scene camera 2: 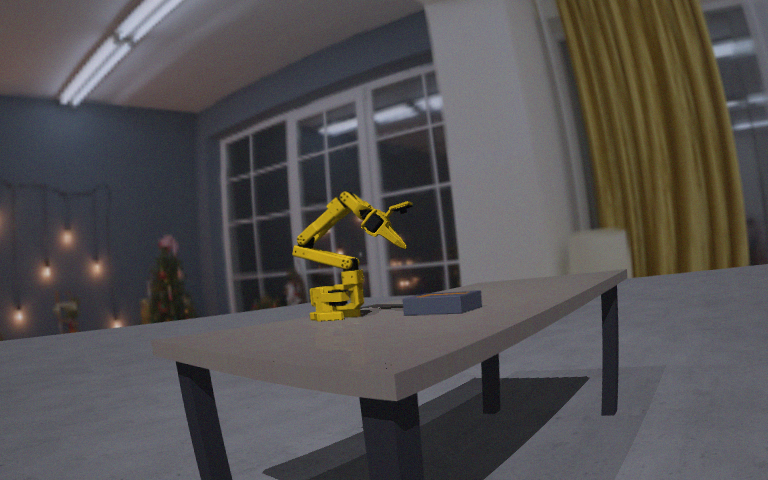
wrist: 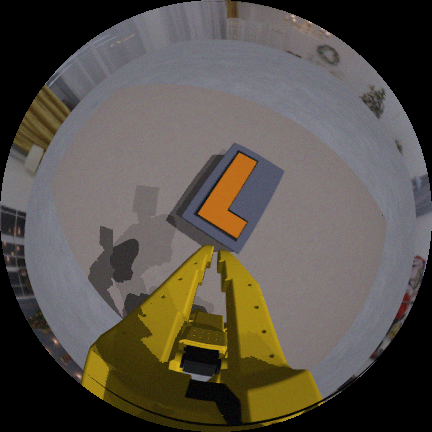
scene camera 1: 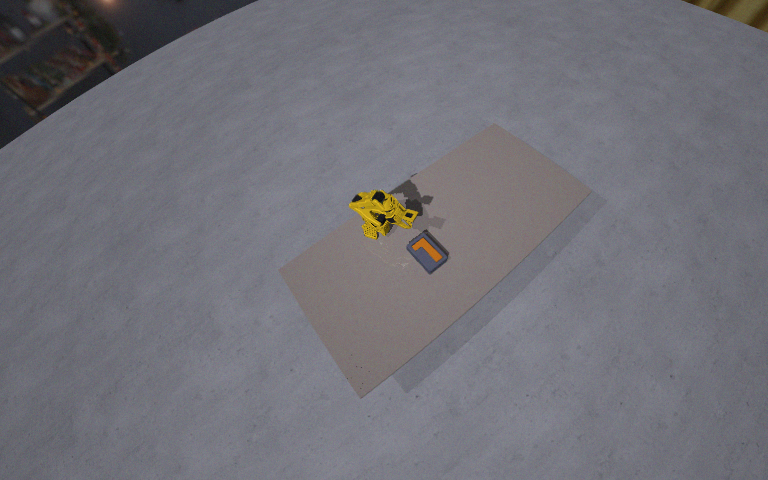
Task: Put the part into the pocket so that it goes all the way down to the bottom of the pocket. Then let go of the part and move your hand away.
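Pixels of known places: hand, tool point: (scene camera 2: 404,246) (wrist: 212,254) (scene camera 1: 410,226); arm's base, link origin: (scene camera 2: 342,318) (wrist: 206,325) (scene camera 1: 378,231).
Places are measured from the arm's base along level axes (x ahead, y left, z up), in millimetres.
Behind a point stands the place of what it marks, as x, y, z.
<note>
An orange L-shaped part (scene camera 1: 431,250) @[219, 96, 35] (scene camera 2: 444,293) @[207, 91, 35] (wrist: 225,195) @[195, 89, 35] lies flat inside the matching pocket of a blue-grey block (scene camera 1: 423,262) @[237, 39, 36] (scene camera 2: 433,306) @[216, 35, 17] (wrist: 260,185) @[234, 56, 36]. In the wrist view a thin dark gap runs along parts of its outline, and its top looks about level with the block's top. The pocket's bottom is hidden under the part. My yellow gripper (scene camera 1: 410,226) (scene camera 2: 404,246) (wrist: 216,248) @[137, 64, 142] is shut and empty. It hangs in the air above and to the arm's side of the block, apart from the part, with its tips drawn just below the block's near corner in the wrist view.
The block stands on a beige table (scene camera 1: 351,316) @[221, -291, 0] (scene camera 2: 271,345) @[155, -337, 0] (wrist: 325,200) @[310, -77, 0]. The arm's base (scene camera 2: 334,305) @[-13, -8, 29] stands near the table's edge, beside the block. Shadows of the arm fall on the table next to the block.
</note>
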